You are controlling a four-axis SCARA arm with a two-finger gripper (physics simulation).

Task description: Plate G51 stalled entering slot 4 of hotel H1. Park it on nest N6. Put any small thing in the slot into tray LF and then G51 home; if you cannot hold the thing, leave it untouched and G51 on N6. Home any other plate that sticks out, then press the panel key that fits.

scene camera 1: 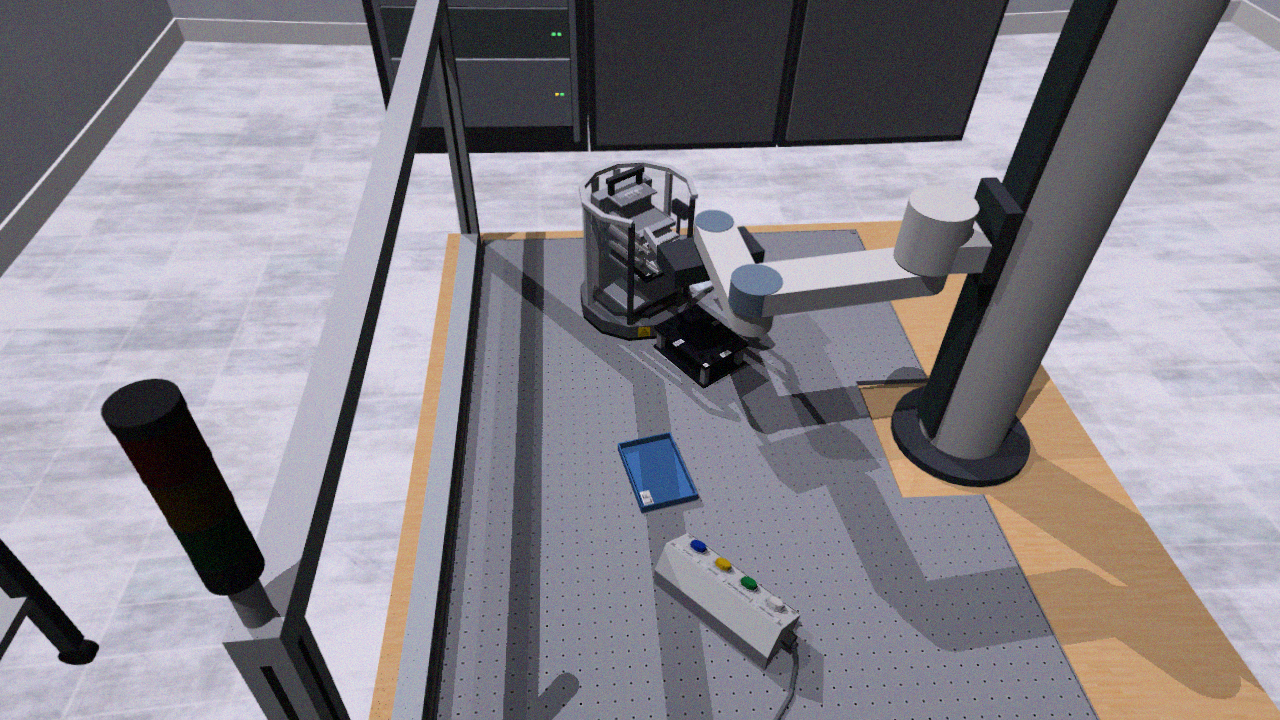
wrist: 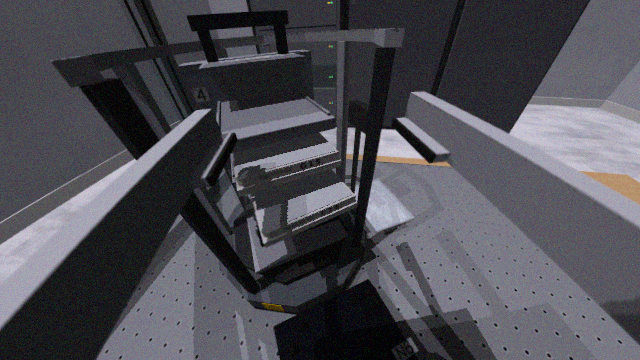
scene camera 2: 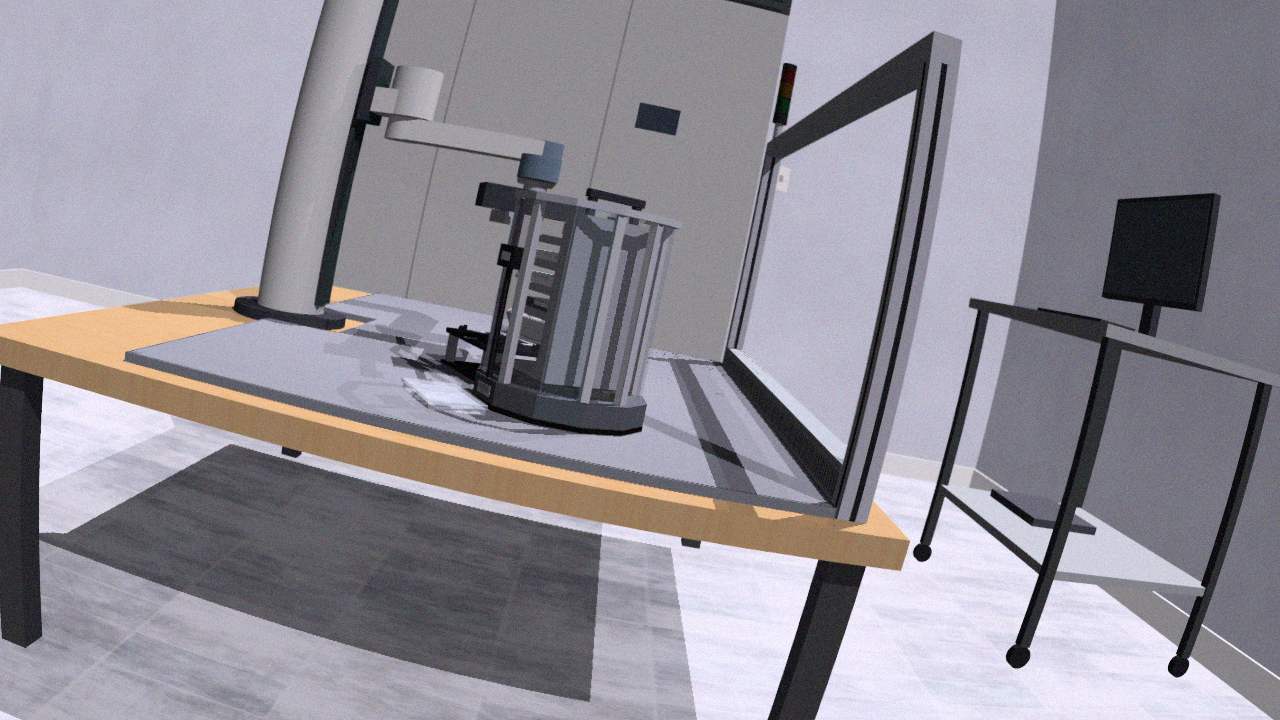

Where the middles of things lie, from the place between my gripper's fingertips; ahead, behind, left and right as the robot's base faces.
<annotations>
Now: the round plate rack (scene camera 2: 582,284) 10 cm below my hand, 7 cm to the right of it and 7 cm ahead of it. Also, from my hand: clear plate (scene camera 2: 434,395): 25 cm below, 17 cm to the right, 8 cm behind; then blue tray (scene camera 1: 658,476): 43 cm to the left, 25 cm below, 7 cm ahead; then black nest (scene camera 1: 699,335): 20 cm below, 11 cm to the left, 5 cm behind.
</annotations>
